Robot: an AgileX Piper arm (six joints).
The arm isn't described. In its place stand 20 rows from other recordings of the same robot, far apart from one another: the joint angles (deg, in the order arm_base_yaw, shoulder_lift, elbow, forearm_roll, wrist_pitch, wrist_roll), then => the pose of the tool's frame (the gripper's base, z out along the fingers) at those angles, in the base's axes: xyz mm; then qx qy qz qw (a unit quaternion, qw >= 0).
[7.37 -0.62 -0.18 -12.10 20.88 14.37] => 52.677 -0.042 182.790 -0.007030 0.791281 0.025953 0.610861
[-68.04 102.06 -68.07 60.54 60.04 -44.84] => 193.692 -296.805 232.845 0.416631 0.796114 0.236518 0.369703
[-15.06 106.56 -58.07 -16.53 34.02 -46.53] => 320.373 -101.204 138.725 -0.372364 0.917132 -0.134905 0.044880
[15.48 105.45 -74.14 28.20 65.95 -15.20] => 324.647 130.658 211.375 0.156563 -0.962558 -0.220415 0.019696
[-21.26 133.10 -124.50 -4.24 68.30 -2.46] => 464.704 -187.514 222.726 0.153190 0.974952 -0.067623 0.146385
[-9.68 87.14 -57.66 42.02 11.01 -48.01] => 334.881 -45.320 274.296 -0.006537 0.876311 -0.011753 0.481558
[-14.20 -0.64 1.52 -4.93 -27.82 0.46] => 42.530 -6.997 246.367 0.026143 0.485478 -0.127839 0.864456
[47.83 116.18 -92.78 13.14 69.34 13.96] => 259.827 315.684 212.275 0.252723 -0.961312 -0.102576 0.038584
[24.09 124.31 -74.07 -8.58 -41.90 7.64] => 428.654 201.588 166.130 -0.177788 0.707237 0.185262 0.658699
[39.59 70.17 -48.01 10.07 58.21 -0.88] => 153.157 144.207 261.852 -0.307615 0.939635 0.117387 0.093163
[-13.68 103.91 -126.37 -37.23 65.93 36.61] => 358.477 -138.992 481.368 0.371192 0.768595 -0.230826 0.467116
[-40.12 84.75 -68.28 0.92 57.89 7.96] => 226.230 -189.020 294.266 0.403495 0.897249 -0.042446 0.174166
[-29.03 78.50 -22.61 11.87 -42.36 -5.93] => 208.744 -130.276 212.392 0.252173 0.717738 -0.197754 0.618187
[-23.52 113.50 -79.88 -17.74 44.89 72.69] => 364.410 -179.943 181.178 0.666095 0.721826 -0.053239 0.180141
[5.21 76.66 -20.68 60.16 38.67 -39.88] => 164.920 64.564 152.694 0.028769 0.948866 0.299296 0.096161
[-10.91 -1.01 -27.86 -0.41 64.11 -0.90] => -8.427 1.028 268.786 0.075894 0.863753 -0.054800 0.495144
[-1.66 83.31 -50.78 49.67 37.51 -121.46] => 286.503 33.955 246.390 -0.631168 0.678007 -0.019222 0.376249
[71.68 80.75 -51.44 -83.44 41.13 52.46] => 147.583 256.544 290.277 -0.512894 0.652872 -0.110033 0.546434
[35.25 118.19 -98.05 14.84 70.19 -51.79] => 333.091 262.257 221.436 -0.654152 0.745173 0.116093 0.057668
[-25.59 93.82 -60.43 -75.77 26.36 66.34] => 303.613 -188.826 254.792 0.233638 0.840513 -0.316571 0.372471
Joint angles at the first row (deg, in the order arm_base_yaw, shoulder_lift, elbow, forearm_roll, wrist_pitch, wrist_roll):
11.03, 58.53, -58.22, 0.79, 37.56, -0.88
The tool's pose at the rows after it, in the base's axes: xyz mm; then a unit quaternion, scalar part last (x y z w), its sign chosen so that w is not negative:
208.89 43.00 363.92 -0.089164 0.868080 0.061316 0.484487
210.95 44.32 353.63 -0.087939 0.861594 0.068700 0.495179
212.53 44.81 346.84 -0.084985 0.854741 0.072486 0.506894
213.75 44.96 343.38 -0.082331 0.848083 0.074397 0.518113
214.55 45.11 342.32 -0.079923 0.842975 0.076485 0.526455
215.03 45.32 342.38 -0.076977 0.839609 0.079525 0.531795
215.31 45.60 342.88 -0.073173 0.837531 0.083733 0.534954
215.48 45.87 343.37 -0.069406 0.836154 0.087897 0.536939
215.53 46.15 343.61 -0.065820 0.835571 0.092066 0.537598
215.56 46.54 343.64 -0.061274 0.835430 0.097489 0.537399
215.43 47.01 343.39 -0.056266 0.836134 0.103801 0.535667
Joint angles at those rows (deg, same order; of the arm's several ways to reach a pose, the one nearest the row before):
10.81, 58.54, -54.80, 3.57, 32.86, -2.84
10.79, 58.54, -51.97, 5.32, 28.57, -4.07
10.79, 58.55, -49.92, 6.32, 24.94, -4.72
10.79, 58.55, -48.65, 6.93, 22.14, -5.12
10.79, 58.55, -48.03, 7.49, 20.38, -5.43
10.79, 58.55, -47.79, 8.08, 19.39, -5.60
10.79, 58.56, -47.74, 8.76, 18.85, -5.67
10.79, 58.55, -47.73, 9.38, 18.52, -5.68
10.79, 58.55, -47.73, 10.00, 18.36, -5.68
10.79, 58.57, -47.71, 10.81, 18.27, -5.67
10.79, 58.58, -47.68, 11.75, 18.38, -5.68

